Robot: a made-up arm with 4 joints. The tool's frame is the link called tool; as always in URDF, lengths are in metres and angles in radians. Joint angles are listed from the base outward. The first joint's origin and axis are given. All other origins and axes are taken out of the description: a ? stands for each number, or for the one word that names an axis. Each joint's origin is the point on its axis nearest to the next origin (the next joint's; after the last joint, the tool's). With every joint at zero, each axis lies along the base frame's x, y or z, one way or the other. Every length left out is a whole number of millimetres.
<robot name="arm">
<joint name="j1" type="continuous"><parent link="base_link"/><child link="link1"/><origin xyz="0.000 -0.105 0.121" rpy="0.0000 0.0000 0.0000"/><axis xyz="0 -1 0"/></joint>
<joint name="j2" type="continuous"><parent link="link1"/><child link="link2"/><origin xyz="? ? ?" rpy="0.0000 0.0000 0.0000"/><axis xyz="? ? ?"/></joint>
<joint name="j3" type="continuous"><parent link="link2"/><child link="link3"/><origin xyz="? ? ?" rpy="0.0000 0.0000 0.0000"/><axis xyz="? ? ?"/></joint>
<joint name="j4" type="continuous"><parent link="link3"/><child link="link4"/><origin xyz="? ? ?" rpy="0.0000 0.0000 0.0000"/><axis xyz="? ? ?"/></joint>
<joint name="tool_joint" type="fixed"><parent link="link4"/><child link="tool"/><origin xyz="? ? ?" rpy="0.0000 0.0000 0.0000"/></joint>
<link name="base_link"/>
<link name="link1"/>
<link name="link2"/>
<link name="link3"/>
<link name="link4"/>
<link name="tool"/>
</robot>
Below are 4 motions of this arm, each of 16 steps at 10 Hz.
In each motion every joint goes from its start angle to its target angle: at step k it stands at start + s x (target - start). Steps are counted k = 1, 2, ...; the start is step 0. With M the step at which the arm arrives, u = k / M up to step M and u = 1 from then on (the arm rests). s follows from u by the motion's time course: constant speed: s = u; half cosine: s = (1 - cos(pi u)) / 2; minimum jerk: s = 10 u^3 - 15 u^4 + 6 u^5.
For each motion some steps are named. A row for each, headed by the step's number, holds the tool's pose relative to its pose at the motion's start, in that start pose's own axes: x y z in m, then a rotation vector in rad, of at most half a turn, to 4 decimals.
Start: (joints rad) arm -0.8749 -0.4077 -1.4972 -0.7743
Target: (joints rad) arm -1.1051 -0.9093 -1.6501 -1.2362
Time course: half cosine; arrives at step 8
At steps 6, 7, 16:
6: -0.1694 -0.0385 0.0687 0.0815 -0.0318 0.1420
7: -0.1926 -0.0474 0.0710 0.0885 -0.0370 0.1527
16: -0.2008 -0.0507 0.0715 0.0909 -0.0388 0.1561

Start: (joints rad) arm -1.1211 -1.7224 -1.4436 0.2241
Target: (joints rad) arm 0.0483 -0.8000 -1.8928 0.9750
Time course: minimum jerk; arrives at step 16
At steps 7, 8, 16:
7: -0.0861 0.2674 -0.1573 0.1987 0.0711 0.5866
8: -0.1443 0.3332 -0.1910 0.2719 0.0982 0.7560
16: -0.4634 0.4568 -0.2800 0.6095 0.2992 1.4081

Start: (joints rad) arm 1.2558 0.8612 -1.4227 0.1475
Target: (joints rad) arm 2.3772 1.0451 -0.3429 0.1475
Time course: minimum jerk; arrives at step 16
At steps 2, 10, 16:
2: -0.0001 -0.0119 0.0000 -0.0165 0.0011 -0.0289
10: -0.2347 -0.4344 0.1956 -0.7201 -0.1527 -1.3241
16: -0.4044 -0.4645 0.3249 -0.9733 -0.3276 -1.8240

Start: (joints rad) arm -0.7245 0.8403 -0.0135 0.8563
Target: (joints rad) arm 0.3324 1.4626 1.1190 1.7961
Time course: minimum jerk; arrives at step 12
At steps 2, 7, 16:
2: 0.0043 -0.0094 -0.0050 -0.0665 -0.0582 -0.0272
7: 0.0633 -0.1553 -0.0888 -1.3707 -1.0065 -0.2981
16: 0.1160 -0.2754 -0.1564 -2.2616 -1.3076 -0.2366

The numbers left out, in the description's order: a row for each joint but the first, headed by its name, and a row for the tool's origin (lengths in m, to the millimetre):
j2: xyz 0.144 0.000 -0.068, axis -1 0 0
j3: xyz 0.000 0.399 0.054, axis 0 0 -1
j4: xyz 0.067 0.028 0.000, axis 0 -1 0
tool: xyz 0.142 0.000 0.031

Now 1 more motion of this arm.
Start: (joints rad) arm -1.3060 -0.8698 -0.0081 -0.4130
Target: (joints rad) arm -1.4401 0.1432 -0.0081 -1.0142
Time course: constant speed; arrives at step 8
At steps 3, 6, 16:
3: 0.0767 -0.0460 -0.1857 -0.3132 0.2651 -0.2186
6: 0.1147 -0.1659 -0.3494 -0.5870 0.5258 -0.4967
16: 0.1129 -0.2746 -0.4323 -0.7469 0.6870 -0.7139

